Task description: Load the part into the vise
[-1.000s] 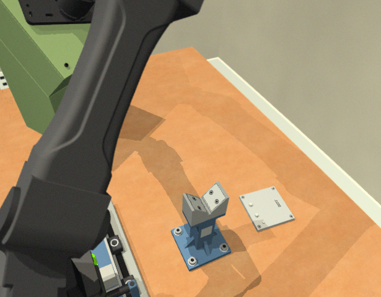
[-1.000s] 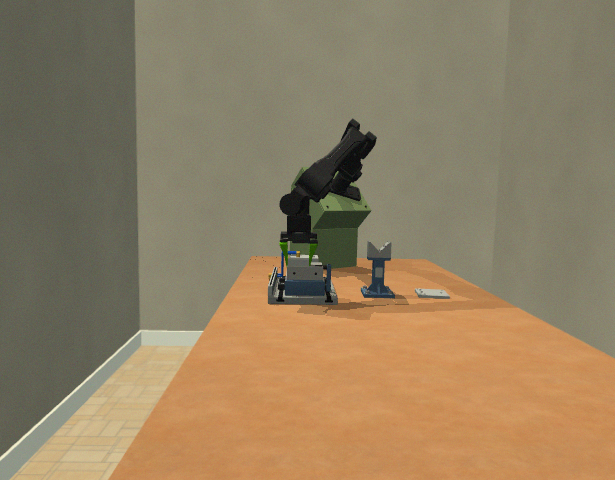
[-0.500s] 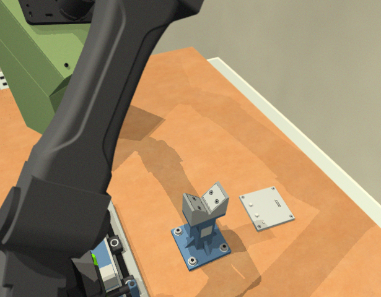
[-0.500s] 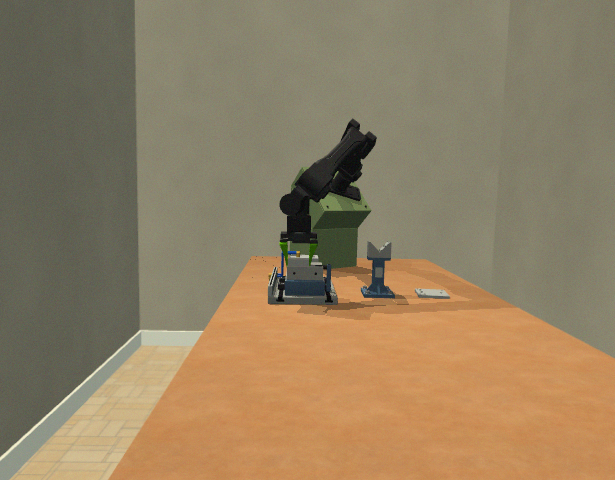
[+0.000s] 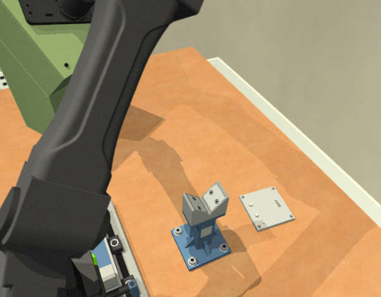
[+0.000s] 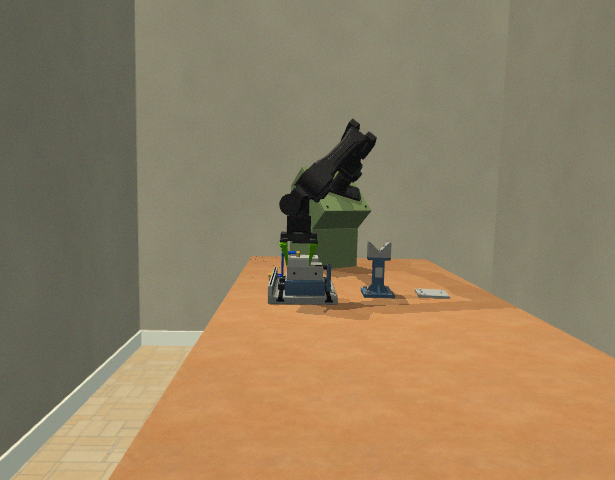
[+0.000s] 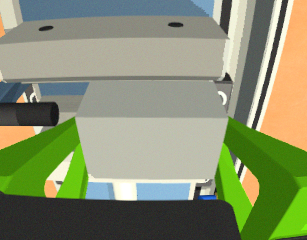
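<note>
The grey part lies right at my hand. The rest, counted from my hand: fixed jaw: 4 cm ahead, 2 cm to the left, 2 cm below; moving jaw: 3 cm behind, 2 cm to the left, 2 cm below; work stop: 1 cm ahead, 7 cm to the left, 1 cm below.
</note>
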